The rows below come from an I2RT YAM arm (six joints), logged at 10 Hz.
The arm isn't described. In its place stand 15 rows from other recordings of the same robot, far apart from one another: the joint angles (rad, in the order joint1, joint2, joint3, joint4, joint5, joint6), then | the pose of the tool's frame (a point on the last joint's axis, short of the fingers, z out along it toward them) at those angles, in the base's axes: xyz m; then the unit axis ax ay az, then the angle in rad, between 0 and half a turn.
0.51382, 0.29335, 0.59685, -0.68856, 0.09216, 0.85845 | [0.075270 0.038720 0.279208 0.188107 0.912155 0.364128 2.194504]
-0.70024, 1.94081, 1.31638, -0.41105, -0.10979, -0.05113 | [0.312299 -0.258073 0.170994 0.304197 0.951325 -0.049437 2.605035]
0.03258, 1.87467, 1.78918, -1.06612, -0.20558, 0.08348 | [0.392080 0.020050 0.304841 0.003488 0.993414 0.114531 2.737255]
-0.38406, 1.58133, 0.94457, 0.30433, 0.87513, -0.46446 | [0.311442 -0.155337 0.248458 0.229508 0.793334 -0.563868 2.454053]
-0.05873, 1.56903, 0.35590, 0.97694, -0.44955, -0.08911 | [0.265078 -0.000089 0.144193 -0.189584 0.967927 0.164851 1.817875]
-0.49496, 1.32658, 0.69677, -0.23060, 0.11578, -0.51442 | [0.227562 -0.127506 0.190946 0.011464 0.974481 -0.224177 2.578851]
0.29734, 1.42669, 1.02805, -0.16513, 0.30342, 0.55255 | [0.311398 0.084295 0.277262 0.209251 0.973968 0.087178 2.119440]
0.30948, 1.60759, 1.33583, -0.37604, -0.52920, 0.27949 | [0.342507 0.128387 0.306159 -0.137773 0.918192 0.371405 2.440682]
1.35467, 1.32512, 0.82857, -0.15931, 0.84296, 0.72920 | [0.085406 0.265054 0.246041 -0.093603 0.977196 0.190596 2.047316]
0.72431, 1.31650, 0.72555, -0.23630, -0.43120, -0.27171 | [0.186703 0.185048 0.204060 -0.527495 0.799546 0.287184 2.529925]
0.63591, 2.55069, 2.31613, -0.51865, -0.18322, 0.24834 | [0.455526 0.344335 0.187437 -0.223544 0.939648 0.259018 2.486212]
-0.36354, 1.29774, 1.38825, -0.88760, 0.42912, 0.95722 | [0.239339 -0.106904 0.373529 0.678177 0.729548 -0.088527 2.296291]
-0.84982, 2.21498, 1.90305, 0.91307, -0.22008, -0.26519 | [0.348975 -0.385332 0.368009 0.063801 0.743809 -0.665340 1.373467]
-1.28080, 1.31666, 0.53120, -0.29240, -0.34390, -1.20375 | [0.074458 -0.207540 0.143479 -0.005055 0.983839 -0.178985 2.667943]
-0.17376, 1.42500, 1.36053, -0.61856, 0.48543, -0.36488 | [0.304257 -0.070270 0.352214 0.020342 0.939858 -0.340960 2.439067]
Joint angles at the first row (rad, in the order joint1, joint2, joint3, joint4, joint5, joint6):
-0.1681, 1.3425, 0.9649, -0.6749, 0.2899, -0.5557
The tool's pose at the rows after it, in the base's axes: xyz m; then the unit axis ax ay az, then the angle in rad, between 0 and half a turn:
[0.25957 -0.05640 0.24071 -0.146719 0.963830 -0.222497 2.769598]
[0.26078 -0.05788 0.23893 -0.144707 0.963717 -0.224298 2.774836]
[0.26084 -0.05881 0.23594 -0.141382 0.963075 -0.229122 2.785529]
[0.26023 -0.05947 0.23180 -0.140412 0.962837 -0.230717 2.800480]
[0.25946 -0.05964 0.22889 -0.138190 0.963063 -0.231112 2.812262]
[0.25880 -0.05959 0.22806 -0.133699 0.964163 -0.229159 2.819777]
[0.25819 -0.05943 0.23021 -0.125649 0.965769 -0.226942 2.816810]
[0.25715 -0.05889 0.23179 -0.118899 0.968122 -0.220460 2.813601]
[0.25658 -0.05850 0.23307 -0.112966 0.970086 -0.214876 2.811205]
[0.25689 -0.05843 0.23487 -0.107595 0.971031 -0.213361 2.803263]
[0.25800 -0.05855 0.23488 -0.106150 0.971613 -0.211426 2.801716]
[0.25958 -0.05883 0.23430 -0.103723 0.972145 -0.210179 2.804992]
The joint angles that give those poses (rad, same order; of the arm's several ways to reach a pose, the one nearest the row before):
-0.1760, 1.3524, 0.9680, -0.6740, 0.2869, -0.5538
-0.1802, 1.3605, 0.9676, -0.6682, 0.2911, -0.5546
-0.1818, 1.3659, 0.9605, -0.6619, 0.3046, -0.5523
-0.1836, 1.3714, 0.9504, -0.6587, 0.3128, -0.5523
-0.1840, 1.3748, 0.9434, -0.6596, 0.3190, -0.5477
-0.1841, 1.3763, 0.9433, -0.6681, 0.3204, -0.5369
-0.1841, 1.3727, 0.9495, -0.6795, 0.3191, -0.5195
-0.1840, 1.3684, 0.9537, -0.6927, 0.3093, -0.5020
-0.1840, 1.3663, 0.9583, -0.7036, 0.3010, -0.4868
-0.1840, 1.3645, 0.9633, -0.7056, 0.2980, -0.4756
-0.1841, 1.3690, 0.9672, -0.7054, 0.2945, -0.4717
-0.1840, 1.3775, 0.9725, -0.7071, 0.2945, -0.4659

